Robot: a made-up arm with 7 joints.
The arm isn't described. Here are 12 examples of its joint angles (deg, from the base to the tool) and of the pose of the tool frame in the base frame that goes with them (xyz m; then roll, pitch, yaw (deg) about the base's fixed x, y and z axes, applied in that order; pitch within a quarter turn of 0, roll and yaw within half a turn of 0).
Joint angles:
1: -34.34 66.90 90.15 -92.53 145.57 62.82 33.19
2: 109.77 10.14 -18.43 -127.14 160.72 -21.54 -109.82
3: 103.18 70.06 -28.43 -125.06 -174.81 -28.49 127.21
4: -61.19 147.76 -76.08 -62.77 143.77 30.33 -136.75
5: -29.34 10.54 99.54 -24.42 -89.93 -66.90 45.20
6: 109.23 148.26 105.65 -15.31 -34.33 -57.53 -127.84
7: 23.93 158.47 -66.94 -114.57 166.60 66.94 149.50
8: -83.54 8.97 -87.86 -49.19 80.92 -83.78 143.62
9: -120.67 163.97 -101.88 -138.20 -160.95 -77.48 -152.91
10: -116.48 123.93 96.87 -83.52 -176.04 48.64 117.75
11: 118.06 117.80 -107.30 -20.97 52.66 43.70 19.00
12: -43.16 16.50 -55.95 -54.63 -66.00 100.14 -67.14
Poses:
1: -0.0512 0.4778 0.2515 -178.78 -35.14 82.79
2: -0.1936 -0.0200 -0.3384 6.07 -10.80 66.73
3: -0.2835 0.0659 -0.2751 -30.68 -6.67 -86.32
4: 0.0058 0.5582 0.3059 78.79 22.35 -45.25
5: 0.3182 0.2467 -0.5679 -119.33 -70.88 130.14
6: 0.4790 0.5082 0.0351 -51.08 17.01 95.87
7: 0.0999 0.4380 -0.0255 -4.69 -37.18 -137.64
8: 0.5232 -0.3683 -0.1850 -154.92 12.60 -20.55
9: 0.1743 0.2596 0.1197 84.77 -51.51 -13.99
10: -0.4250 0.3542 -0.1563 -16.43 -49.00 -101.99
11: -0.0085 0.6376 0.2836 -119.51 3.24 136.36
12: 0.5099 -0.1935 -0.3632 165.43 63.66 34.06
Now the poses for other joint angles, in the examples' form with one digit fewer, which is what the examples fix.
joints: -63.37 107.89 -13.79 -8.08 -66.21 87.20 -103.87
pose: 0.050 0.648 0.257 149.3 68.0 145.4
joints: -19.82 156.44 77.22 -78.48 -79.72 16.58 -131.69
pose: -0.113 -0.196 0.547 126.7 -25.5 137.6
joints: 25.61 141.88 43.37 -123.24 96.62 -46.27 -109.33
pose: 0.382 -0.083 0.120 119.7 52.7 -140.9
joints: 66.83 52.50 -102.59 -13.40 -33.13 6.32 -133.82
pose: -0.583 0.369 -0.112 75.3 -28.3 65.4
